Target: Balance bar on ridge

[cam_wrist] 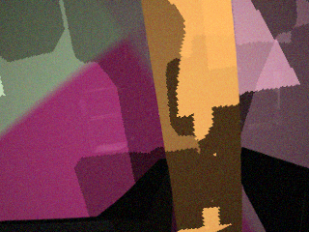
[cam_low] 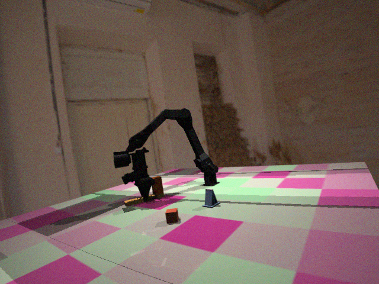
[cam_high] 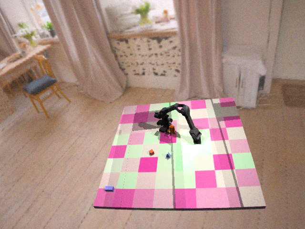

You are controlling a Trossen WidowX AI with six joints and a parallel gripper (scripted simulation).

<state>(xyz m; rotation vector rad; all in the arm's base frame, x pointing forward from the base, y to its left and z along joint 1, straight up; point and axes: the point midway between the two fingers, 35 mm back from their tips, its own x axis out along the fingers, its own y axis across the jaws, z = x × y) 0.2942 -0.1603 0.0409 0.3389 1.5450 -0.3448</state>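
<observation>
Right now the small cube is 28 cm to the left of my gripper tip, 13 cm ahead of it and 1 cm above it. Round my gripper tip: blue block (66 cm to the left, 45 cm ahead, 1 cm above).
</observation>
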